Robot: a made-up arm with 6 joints. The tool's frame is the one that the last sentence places. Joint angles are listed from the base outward.
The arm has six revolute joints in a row. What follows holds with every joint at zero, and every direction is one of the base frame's.
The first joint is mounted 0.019 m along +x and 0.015 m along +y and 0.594 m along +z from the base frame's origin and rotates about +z.
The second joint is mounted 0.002 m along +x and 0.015 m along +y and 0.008 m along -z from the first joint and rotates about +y.
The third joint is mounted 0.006 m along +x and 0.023 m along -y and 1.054 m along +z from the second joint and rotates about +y.
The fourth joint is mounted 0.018 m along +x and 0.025 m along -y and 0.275 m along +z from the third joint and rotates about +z.
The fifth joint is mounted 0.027 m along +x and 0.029 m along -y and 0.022 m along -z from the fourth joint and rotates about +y.
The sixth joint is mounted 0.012 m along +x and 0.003 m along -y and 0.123 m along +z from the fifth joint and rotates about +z.
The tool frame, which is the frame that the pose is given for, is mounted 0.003 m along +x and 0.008 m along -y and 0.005 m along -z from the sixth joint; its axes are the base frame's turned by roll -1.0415, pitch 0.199 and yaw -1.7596 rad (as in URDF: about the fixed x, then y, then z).
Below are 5 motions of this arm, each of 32 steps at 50 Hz.
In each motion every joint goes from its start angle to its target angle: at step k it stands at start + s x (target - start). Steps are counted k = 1, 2, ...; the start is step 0. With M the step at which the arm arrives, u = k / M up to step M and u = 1 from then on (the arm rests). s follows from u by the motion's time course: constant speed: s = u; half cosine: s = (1 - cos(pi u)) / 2; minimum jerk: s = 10 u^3 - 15 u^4 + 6 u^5.
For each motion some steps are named. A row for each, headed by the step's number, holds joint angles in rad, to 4 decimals.
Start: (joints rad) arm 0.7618 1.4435 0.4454 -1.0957 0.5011 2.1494
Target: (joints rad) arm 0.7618 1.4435 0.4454 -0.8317 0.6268 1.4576
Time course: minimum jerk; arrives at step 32
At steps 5, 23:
5: 0.7618 1.4435 0.4454 -1.0878 0.5048 2.1288
23: 0.7618 1.4435 0.4454 -0.8684 0.6093 1.5539

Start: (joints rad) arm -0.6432 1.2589 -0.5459 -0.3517 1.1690 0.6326
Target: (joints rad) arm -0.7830 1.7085 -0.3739 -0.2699 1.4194 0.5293
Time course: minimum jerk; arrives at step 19
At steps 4, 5, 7, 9, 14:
4: -0.6525 1.2887 -0.5345 -0.3463 1.1856 0.6257
5: -0.6597 1.3119 -0.5256 -0.3421 1.1985 0.6204
7: -0.6802 1.3778 -0.5004 -0.3301 1.2352 0.6053
9: -0.7062 1.4616 -0.4684 -0.3148 1.2819 0.5860
14: -0.7665 1.6555 -0.3942 -0.2795 1.3899 0.5415

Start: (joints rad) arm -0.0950 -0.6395 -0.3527 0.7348 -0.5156 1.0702
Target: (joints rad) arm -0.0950 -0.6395 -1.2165 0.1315 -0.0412 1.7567
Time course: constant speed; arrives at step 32
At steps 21, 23, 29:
21: -0.0950 -0.6395 -0.9196 0.3389 -0.2043 1.5207
23: -0.0950 -0.6395 -0.9736 0.3012 -0.1746 1.5636
29: -0.0950 -0.6395 -1.1355 0.1881 -0.0857 1.6923

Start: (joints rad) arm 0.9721 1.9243 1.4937 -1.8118 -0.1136 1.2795
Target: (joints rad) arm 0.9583 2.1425 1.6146 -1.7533 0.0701 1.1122
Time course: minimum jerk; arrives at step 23
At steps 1, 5, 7, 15, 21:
1: 0.9721 1.9245 1.4938 -1.8118 -0.1135 1.2794
5: 0.9711 1.9400 1.5024 -1.8076 -0.1003 1.2674
7: 0.9698 1.9611 1.5141 -1.8019 -0.0826 1.2512
15: 0.9615 2.0919 1.5866 -1.7669 0.0275 1.1510
21: 0.9584 2.1412 1.6139 -1.7536 0.0690 1.1132

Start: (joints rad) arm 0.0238 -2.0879 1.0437 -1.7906 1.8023 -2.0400
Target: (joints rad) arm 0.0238 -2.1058 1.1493 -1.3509 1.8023 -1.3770
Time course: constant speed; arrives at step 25
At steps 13, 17, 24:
13: 0.0238 -2.0972 1.0986 -1.5620 1.8023 -1.6952
17: 0.0238 -2.1001 1.1155 -1.4916 1.8023 -1.5892
24: 0.0238 -2.1051 1.1451 -1.3685 1.8023 -1.4035

